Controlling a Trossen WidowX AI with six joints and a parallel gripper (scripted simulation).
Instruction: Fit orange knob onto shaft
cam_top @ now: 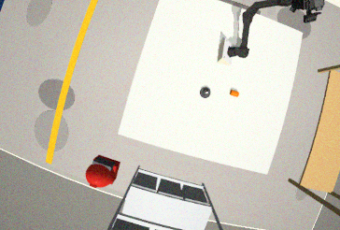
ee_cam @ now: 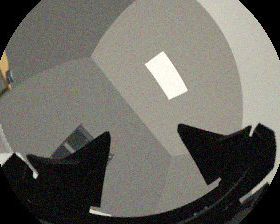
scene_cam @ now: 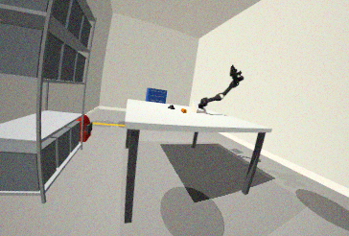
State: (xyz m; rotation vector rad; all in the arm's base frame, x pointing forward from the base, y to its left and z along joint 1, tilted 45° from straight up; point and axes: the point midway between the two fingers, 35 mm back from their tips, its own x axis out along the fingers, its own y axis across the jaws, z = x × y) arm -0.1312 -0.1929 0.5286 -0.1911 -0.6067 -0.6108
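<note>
Right now the orange knob is 570 mm below my gripper tip, 460 mm ahead of it and 100 mm to the right of it. From my gripper tip the other things lie so: dark round pedestal 560 mm below, 530 mm ahead, 310 mm to the right.
</note>
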